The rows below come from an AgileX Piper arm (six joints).
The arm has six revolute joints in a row. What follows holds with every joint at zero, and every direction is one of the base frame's. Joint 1 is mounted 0.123 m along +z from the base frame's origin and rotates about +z. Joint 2 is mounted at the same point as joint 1 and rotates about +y. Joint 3 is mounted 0.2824 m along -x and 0.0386 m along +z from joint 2 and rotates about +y. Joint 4 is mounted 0.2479 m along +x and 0.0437 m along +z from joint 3 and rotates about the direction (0.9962, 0, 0.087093). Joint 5 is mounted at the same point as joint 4 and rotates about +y. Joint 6 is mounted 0.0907 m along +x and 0.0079 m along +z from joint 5 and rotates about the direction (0.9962, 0, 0.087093). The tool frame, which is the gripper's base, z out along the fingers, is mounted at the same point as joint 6; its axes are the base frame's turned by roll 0, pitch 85.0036 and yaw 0 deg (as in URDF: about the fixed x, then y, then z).
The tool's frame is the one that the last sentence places.
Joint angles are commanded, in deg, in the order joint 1, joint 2, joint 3, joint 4, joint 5, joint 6. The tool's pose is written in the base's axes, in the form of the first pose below.
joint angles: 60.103 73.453 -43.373 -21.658 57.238 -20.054
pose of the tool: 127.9 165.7 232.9; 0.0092 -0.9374 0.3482; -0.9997 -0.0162 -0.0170; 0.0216 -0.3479 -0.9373
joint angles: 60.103 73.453 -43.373 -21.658 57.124 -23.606
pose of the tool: 127.9 165.9 232.9; 0.0679 -0.9347 0.3488; -0.9968 -0.0781 -0.0152; 0.0414 -0.3467 -0.9371
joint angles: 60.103 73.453 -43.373 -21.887 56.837 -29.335
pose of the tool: 128.4 166.2 233.1; 0.1639 -0.9210 0.3533; -0.9837 -0.1794 -0.0115; 0.0740 -0.3457 -0.9354
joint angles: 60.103 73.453 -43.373 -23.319 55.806 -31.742
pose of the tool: 130.5 167.2 233.9; 0.2166 -0.9005 0.3770; -0.9722 -0.2343 -0.0011; 0.0893 -0.3663 -0.9262
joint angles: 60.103 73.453 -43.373 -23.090 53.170 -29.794
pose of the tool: 131.4 171.2 234.4; 0.1996 -0.9002 0.3872; -0.9792 -0.1984 0.0436; 0.0376 -0.3878 -0.9210
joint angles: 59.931 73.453 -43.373 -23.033 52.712 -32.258
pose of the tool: 132.1 171.6 234.5; 0.2375 -0.8902 0.3888; -0.9702 -0.2369 0.0503; 0.0474 -0.3892 -0.9200
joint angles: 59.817 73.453 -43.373 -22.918 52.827 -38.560
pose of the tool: 132.2 171.2 234.4; 0.3306 -0.8608 0.3869; -0.9395 -0.3392 0.0481; 0.0898 -0.3794 -0.9209
